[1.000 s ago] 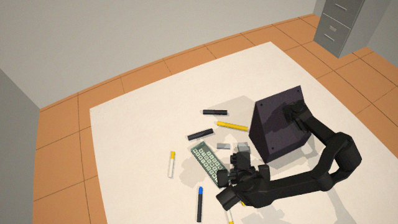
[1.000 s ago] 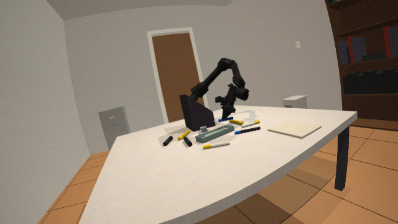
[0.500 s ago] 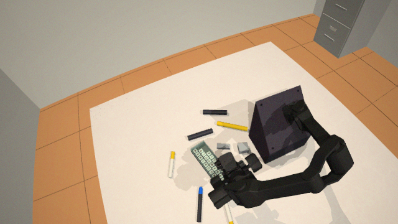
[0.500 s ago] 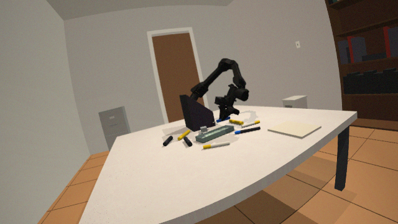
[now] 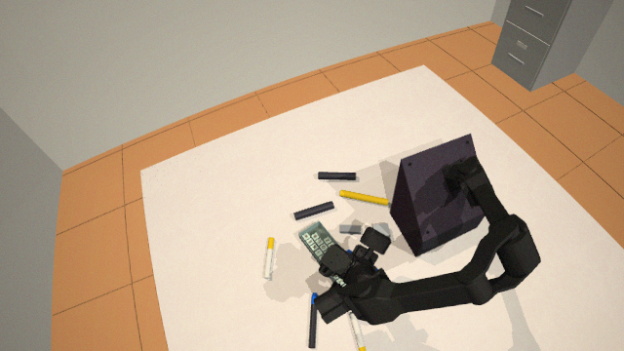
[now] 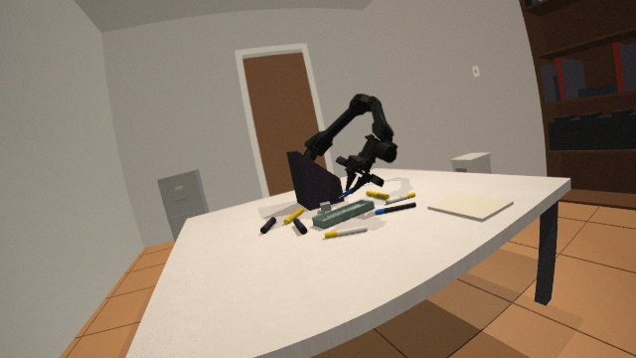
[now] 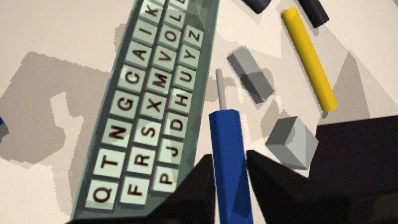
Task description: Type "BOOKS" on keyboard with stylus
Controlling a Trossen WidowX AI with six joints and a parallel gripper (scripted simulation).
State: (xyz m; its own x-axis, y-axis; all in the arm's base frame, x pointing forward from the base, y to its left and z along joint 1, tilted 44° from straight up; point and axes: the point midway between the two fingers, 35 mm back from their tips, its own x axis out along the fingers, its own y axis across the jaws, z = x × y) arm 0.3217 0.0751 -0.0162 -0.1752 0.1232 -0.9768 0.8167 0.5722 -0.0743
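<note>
The blue stylus lies 10 mm to the right of my gripper tip. From my gripper tip the other things lie so: notepad (370 mm ahead, 210 mm to the left, 60 mm below); grey block (120 mm behind, 50 mm to the right, 60 mm below); yellow cylinder (130 mm behind, 180 mm to the right, 60 mm below).
</note>
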